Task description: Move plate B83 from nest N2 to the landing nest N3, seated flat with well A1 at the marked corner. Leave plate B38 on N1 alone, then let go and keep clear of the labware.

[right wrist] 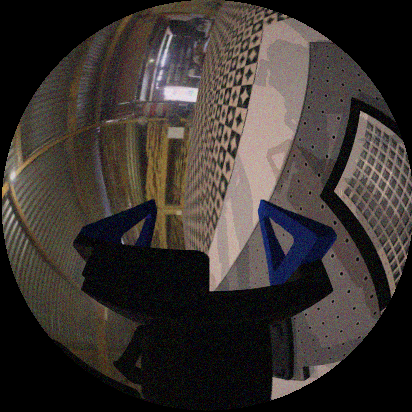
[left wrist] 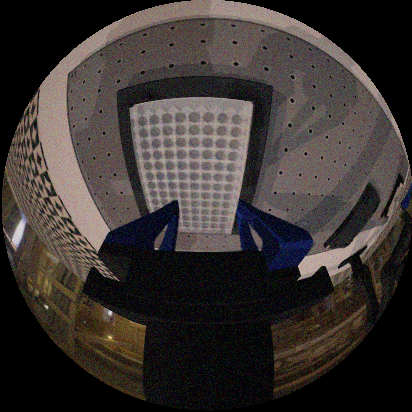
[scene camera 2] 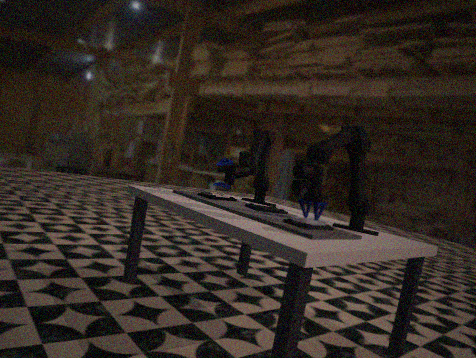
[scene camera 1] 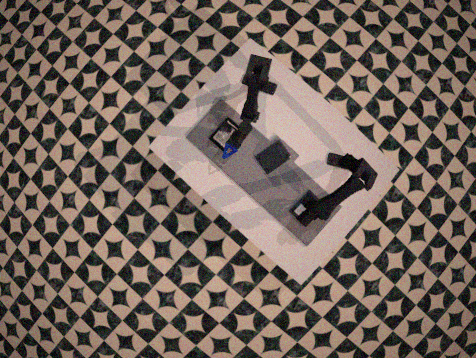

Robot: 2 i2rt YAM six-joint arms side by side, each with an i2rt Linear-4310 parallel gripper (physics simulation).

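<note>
A pale well plate lies in the dark nest at the right in scene camera 1. My left gripper is over this plate, fingers partly open and not clasping it; its left finger overlaps the plate in the left wrist view. Another plate sits in the left nest. The middle nest holds no plate. My right gripper is wide open and empty beside the left nest, above table level. Plate and nest labels and the A1 marks are unreadable.
A grey perforated board carries the three nests on the white table. The right arm stands behind the left nest. The left arm reaches over the right nest.
</note>
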